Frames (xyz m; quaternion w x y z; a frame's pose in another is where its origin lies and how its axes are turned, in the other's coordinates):
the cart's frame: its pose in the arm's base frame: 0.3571 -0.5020 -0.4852 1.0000 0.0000 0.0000 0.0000
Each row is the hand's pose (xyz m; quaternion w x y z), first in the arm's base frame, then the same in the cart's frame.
Working: the arm's base frame: its pose in the cart's frame: -0.3571 0.5020 0.4852 1.0000 0.0000 0.0000 0.0000

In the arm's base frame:
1: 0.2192 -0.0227 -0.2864 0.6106 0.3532 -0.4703 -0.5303
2: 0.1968 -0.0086 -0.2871 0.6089 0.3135 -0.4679 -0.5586
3: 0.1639 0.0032 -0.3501 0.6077 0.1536 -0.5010 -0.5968
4: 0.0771 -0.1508 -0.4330 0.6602 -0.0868 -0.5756 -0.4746
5: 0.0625 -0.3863 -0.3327 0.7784 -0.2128 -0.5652 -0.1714
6: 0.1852 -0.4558 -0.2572 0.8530 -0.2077 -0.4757 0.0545
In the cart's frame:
1: -0.1379 0.4793 0.1988 0.6106 0.3532 -0.4703 -0.5303
2: -0.1603 0.4934 0.1981 0.6089 0.3135 -0.4679 -0.5586
3: -0.1932 0.5052 0.1351 0.6077 0.1536 -0.5010 -0.5968
4: -0.2800 0.3512 0.0522 0.6602 -0.0868 -0.5756 -0.4746
5: -0.2946 0.1157 0.1525 0.7784 -0.2128 -0.5652 -0.1714
6: -0.1719 0.0462 0.2280 0.8530 -0.2077 -0.4757 0.0545

